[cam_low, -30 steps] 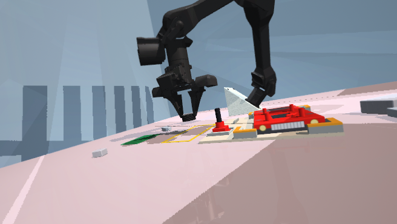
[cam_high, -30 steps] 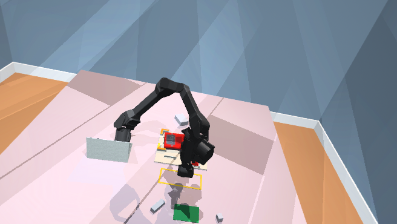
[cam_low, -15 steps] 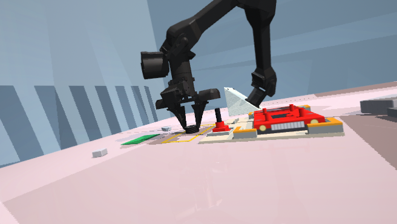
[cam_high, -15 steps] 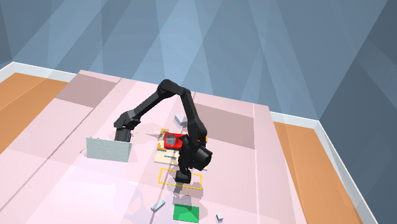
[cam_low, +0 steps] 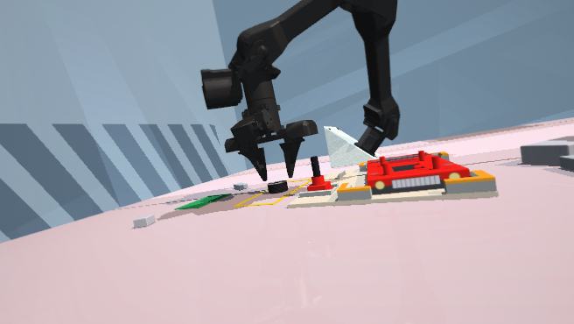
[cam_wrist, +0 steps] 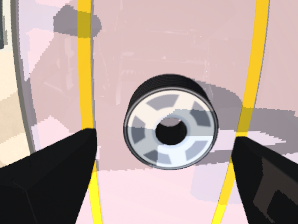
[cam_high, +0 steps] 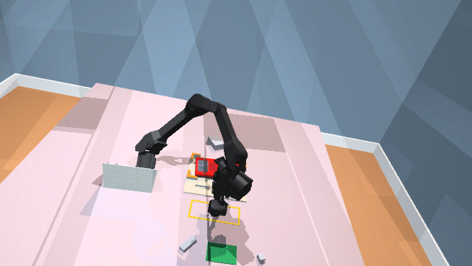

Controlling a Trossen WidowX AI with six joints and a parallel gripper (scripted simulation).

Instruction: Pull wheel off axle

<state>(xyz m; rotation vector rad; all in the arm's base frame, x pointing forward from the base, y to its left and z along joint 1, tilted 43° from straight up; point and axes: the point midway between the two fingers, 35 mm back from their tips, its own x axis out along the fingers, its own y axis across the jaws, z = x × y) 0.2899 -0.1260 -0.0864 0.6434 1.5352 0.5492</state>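
My gripper tip is 10 mm above the black wheel. Also, from my gripper tip: green patch (30 mm ahead, 170 mm to the right, 20 mm below).
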